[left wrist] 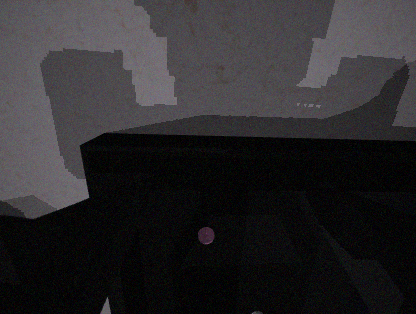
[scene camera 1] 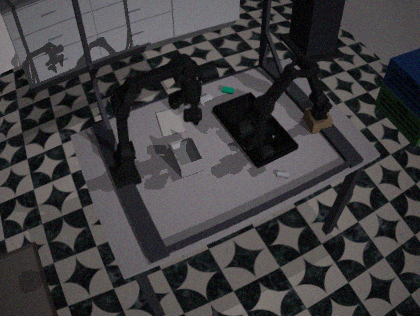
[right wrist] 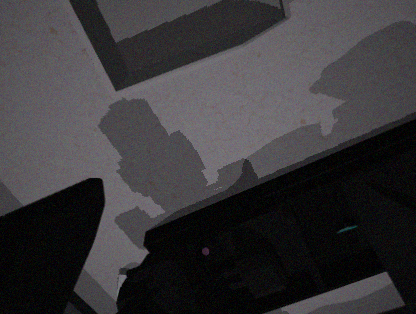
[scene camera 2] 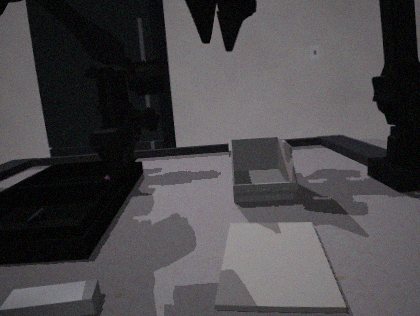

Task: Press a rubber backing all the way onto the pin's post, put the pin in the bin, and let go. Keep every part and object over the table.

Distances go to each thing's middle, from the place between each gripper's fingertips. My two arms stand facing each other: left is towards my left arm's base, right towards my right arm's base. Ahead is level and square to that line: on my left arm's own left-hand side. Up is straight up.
Labels:
Right now my left hand is 270 mm to the left of the grey bin (scene camera 2: 262, 168), 70 mm past it and 20 mm below it. Also, from my left hand: flat white pad (scene camera 2: 262, 261) (290 mm behind, 270 mm to the right, 10 mm below).
The grey bin lies 20 cm below my right hand and 6 cm to the right of it. Also, from my right hand: flat white pad 23 cm below, 22 cm behind, 6 cm to the right.

